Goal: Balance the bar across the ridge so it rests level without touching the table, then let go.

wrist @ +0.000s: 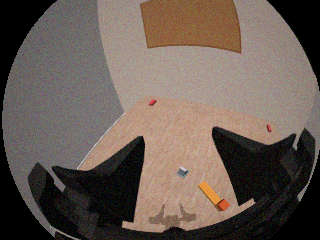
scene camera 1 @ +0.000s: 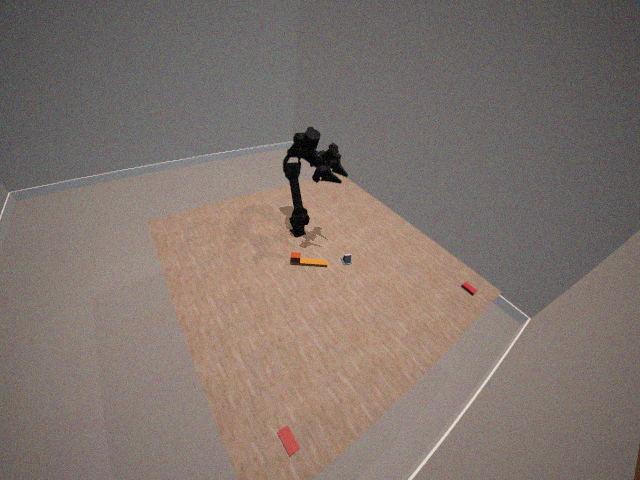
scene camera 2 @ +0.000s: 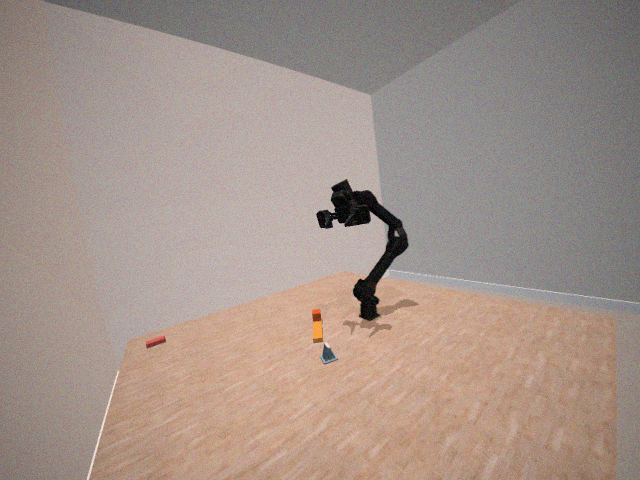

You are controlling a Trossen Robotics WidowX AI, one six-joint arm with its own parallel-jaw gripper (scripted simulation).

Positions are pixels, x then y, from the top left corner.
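I can see my gripper in scene camera 2 (335, 226), and the wrist view and scene camera 1 show it too. On my gripper, (scene camera 1: 327, 175) and (wrist: 250, 181) are the same spot.
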